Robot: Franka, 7 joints.
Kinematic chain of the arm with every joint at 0, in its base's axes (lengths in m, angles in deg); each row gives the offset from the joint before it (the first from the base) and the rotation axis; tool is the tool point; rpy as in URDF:
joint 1: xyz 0 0 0.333 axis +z
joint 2: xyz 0 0 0 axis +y
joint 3: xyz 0 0 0.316 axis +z
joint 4: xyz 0.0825 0 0 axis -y
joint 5: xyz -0.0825 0 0.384 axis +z
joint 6: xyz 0 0 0 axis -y
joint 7: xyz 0.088 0 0 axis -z
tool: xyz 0 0 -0.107 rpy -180 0 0
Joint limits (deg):
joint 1: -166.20..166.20
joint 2: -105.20..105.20
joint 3: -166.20..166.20
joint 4: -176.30..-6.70
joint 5: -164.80..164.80
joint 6: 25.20..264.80
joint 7: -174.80..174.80
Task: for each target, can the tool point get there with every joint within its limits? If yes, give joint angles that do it. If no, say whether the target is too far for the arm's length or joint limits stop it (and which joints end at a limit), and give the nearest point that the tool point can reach.
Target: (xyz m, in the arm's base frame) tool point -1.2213 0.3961 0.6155
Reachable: no: too far | nearest point -0.7970 0.2585 0.5174 | short by 0.457 m
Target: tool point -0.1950 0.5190 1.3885
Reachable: no: too far | nearest point -0.1403 0.3734 1.0925 | short by 0.334 m
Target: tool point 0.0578 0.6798 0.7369
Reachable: yes | joints 46.65 52.37 78.93 -46.77 -125.91 182.82 -19.80
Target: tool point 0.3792 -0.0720 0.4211
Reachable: yes | joints -86.82 -82.10 88.58 -159.23 59.99 189.70 -124.98
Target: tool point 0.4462 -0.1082 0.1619
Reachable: yes | joints 0.88 30.50 -18.58 -147.82 -17.48 218.05 -39.30
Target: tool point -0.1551 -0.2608 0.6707
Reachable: yes | joints 139.96 58.09 124.36 -114.18 40.00 50.78 107.47
